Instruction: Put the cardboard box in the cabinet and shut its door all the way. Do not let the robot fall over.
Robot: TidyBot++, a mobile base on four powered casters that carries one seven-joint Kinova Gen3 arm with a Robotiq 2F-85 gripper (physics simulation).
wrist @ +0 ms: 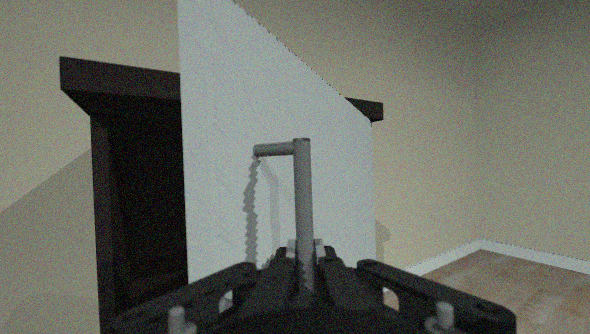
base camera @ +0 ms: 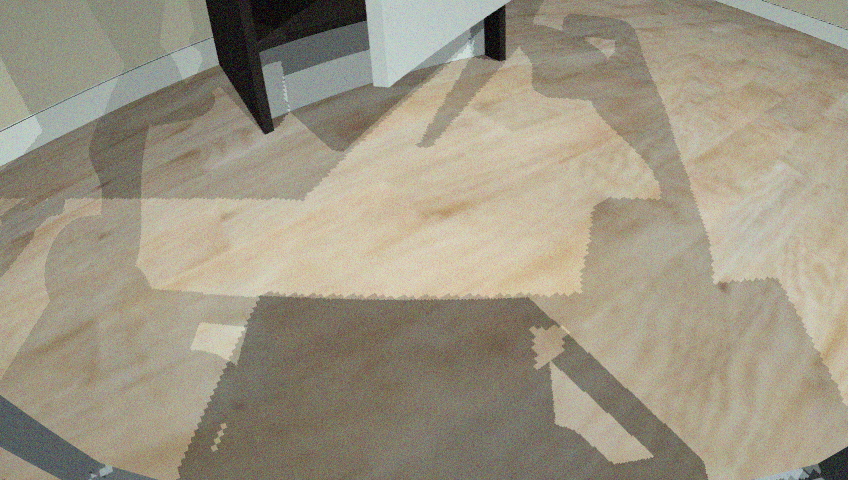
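Observation:
The dark cabinet stands at the top of the base camera view and on the left of the wrist view. Its white door stands partly open, and the dark inside shows left of it. A grey bar handle stands out from the door. My gripper is shut on the handle's upright bar, in the lower middle of the wrist view. The cardboard box does not show in either view. The lower part of the cabinet's inside is hidden behind the gripper and the door.
A beige wall with a white baseboard runs behind the cabinet. The wooden floor carries several shadows. Parts of the robot's base show at the lower corners of the base camera view.

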